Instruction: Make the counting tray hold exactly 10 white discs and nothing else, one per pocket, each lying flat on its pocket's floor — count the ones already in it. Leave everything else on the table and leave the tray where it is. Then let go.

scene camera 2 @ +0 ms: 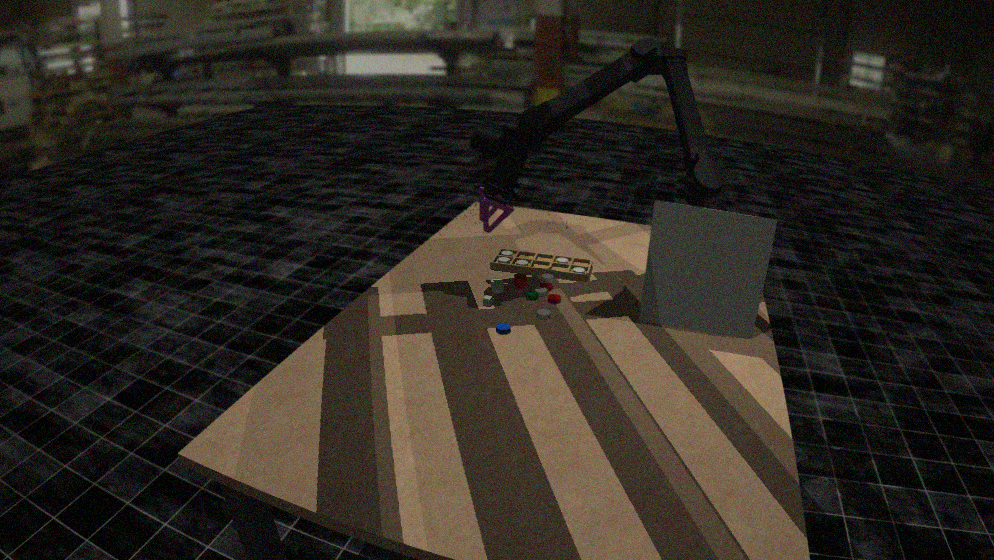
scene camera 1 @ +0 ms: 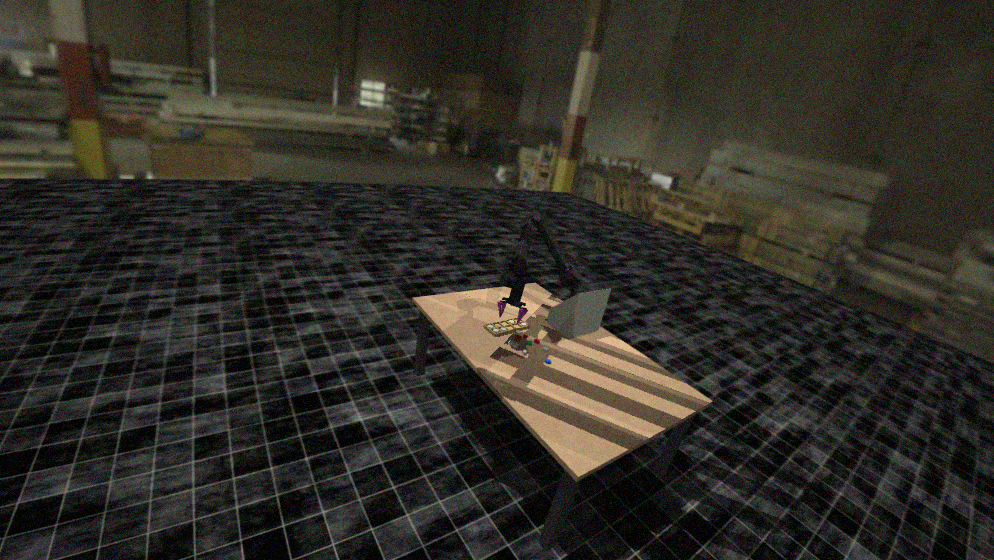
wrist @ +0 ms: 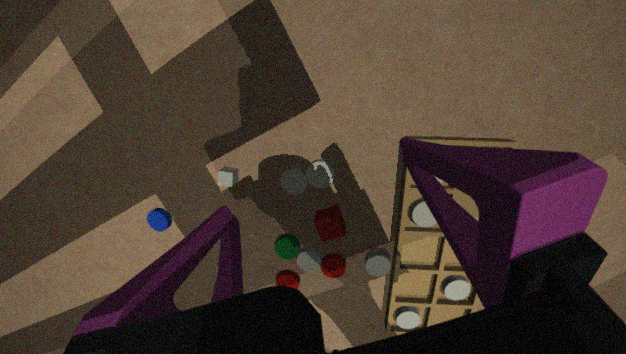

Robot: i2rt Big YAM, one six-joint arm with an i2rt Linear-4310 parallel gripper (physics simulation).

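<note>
The counting tray [scene camera 1: 504, 332] [scene camera 2: 542, 272] [wrist: 417, 250] has two rows of pockets. Several white discs lie in it, including one in a corner pocket [scene camera 2: 579, 269] and one in the other row [wrist: 457, 288]; some pockets are bare. Loose pale discs [wrist: 293, 181] [wrist: 318, 175] lie in shadow, close together. More lie beside the green disc [wrist: 308, 261], by the tray wall [wrist: 377, 263] and nearer camera 2 [scene camera 2: 543, 313]. My gripper [scene camera 1: 510, 318] [wrist: 312, 183] is open and empty, above the table near the tray. One finger hides part of the tray in the wrist view.
A red block [scene camera 2: 520, 281] [wrist: 330, 222], red discs [wrist: 333, 265] [wrist: 288, 280], a green disc [scene camera 2: 532, 295] [wrist: 287, 246], a blue disc [scene camera 1: 548, 361] [scene camera 2: 502, 328] [wrist: 159, 219] and a pale cube [scene camera 2: 488, 300] [wrist: 228, 177] lie nearby. A grey upright panel [scene camera 1: 580, 313] [scene camera 2: 709, 271] stands beside them.
</note>
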